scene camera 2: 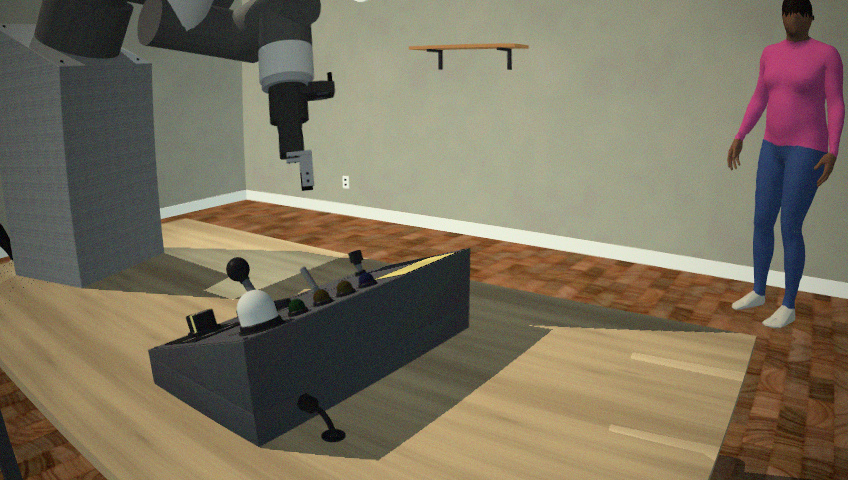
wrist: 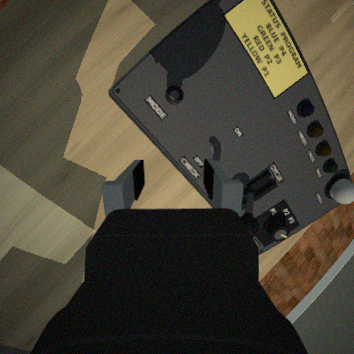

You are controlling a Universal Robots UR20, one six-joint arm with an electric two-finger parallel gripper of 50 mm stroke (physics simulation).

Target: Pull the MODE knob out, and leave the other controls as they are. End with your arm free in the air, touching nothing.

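Places are measured from the arm's base along level axes (x ahead, y left, z up), in centimetres.
Where they show: gripper, fingertip midpoint: [scene camera 2: 307, 188] [wrist: 173, 171]; arm's base at its link origin: [scene camera 2: 77, 43].
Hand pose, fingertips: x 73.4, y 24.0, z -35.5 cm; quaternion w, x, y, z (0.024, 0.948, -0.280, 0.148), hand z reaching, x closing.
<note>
Each offset is from my fingertips to the top centre of the thing. "spot": to the spot under its first point.
The MODE knob @[dx +8.4, dy +4.8, dz -11.4 cm] [scene camera 2: 355, 257] [wrist: 174, 94] is a small black round knob near a corner of the dark control box [scene camera 2: 368, 333] [wrist: 200, 110], beside its MODE label. In the scene view it stands up on a short stem behind the blue lamp. My gripper [scene camera 2: 306, 187] [wrist: 173, 171] is open with nothing between its fingers. It hangs in the air above the box's level, apart from the knob. In the wrist view the fingers lie over the box's edge near the CHECK label, below the knob in the picture.
The box also bears a ball-topped lever @[dx +6.2, dy -19.7, dz -8.0 cm] [scene camera 2: 237, 269], a toggle @[dx +9.0, dy -7.2, dz -11.9 cm] [scene camera 2: 308, 278] [wrist: 215, 147], a rotary selector @[dx +13.3, dy -30.8, dz -12.2 cm] [scene camera 2: 202, 321] [wrist: 280, 231], a white dome @[spot: dx +30.7, dy -30.7, dz -7.1 cm] [scene camera 2: 257, 307] [wrist: 343, 189] and several small lamps. A black hooked part @[spot: dx +37.1, dy -26.4, dz -22.1 cm] [scene camera 2: 324, 419] is at its side. A person [scene camera 2: 794, 101] stands beyond the table.
</note>
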